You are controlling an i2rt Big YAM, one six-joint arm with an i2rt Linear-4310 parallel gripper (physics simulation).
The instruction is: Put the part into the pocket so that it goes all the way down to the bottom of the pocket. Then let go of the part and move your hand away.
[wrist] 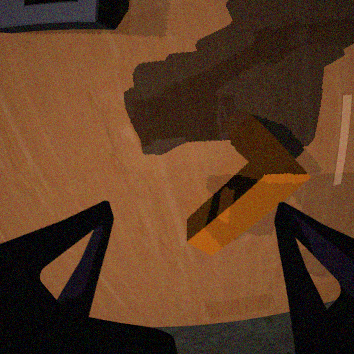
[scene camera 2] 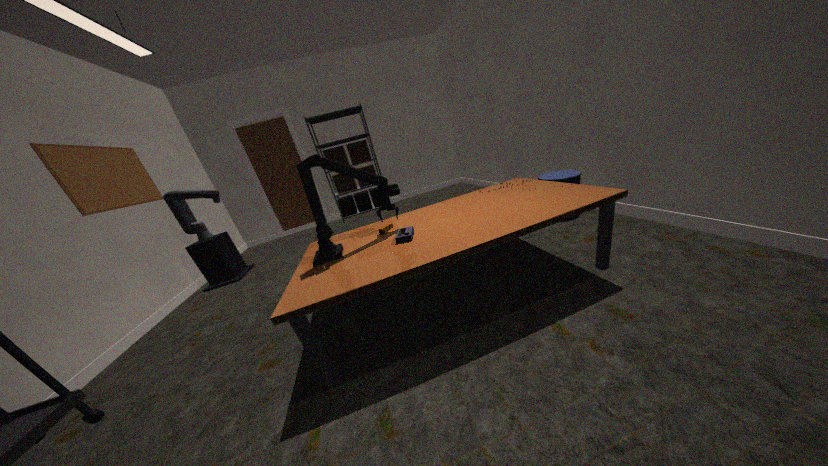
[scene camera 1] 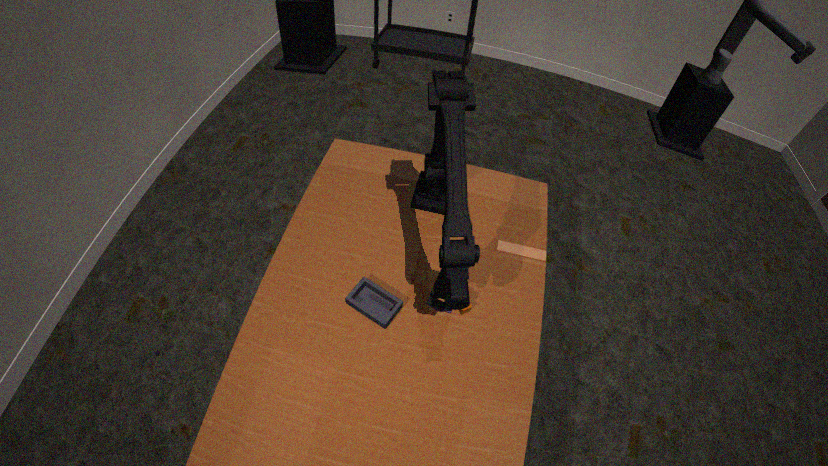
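Observation:
An orange L-shaped part lies on the table, mostly hidden under the arm in scene camera 1. In the wrist view its lower leg shows between the fingertips, nearer the right one, and the rest reaches up into shadow. The grey-blue block with the rectangular pocket sits apart from the part, to its left in scene camera 1 and at the top left in the wrist view. My gripper is open and empty, pointing down a little above the part. Its fingers are mostly hidden in scene camera 1.
The wooden table carries the arm's base at its far end in scene camera 1. The arm's dark shadow falls between the pocket block and the part. A pale light strip lies across the tabletop at the right.

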